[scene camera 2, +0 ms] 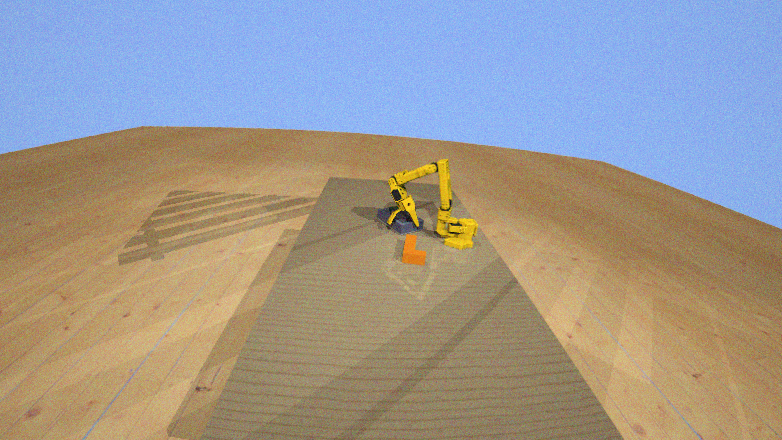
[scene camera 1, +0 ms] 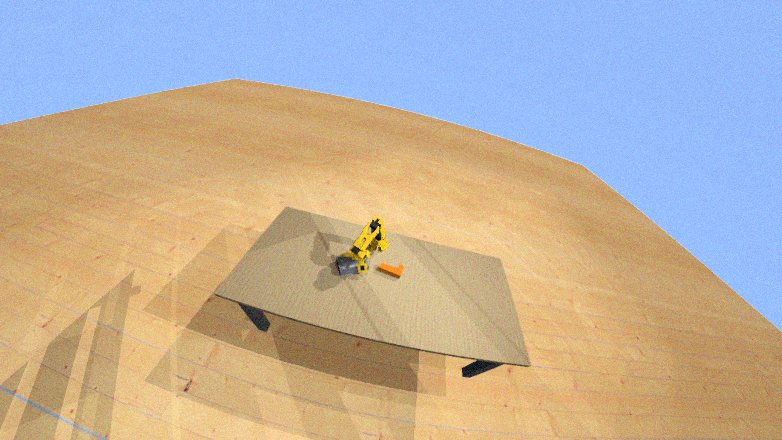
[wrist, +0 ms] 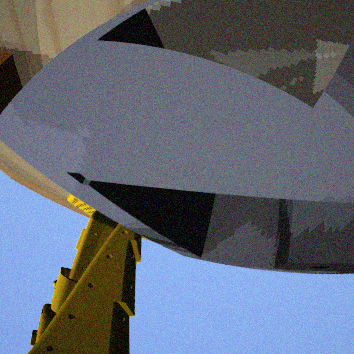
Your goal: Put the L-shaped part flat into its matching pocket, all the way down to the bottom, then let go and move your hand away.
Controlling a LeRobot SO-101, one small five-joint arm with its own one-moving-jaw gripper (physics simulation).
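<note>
The orange L-shaped part lies flat on the table beside the dark grey pocket block; its dark side shows at the left edge of the wrist view. The pocket block stands under my gripper and fills much of the wrist view. It has several openings with black shadow inside; which one matches the part I cannot tell. My gripper is wide open and empty, pointing down at the block, away from the part. One notched yellow jaw shows in the wrist view.
The arm's yellow base stands on the table near one long edge, close to the block and the orange part. The brown table stands on a wooden floor. Shadow bands cross the table top.
</note>
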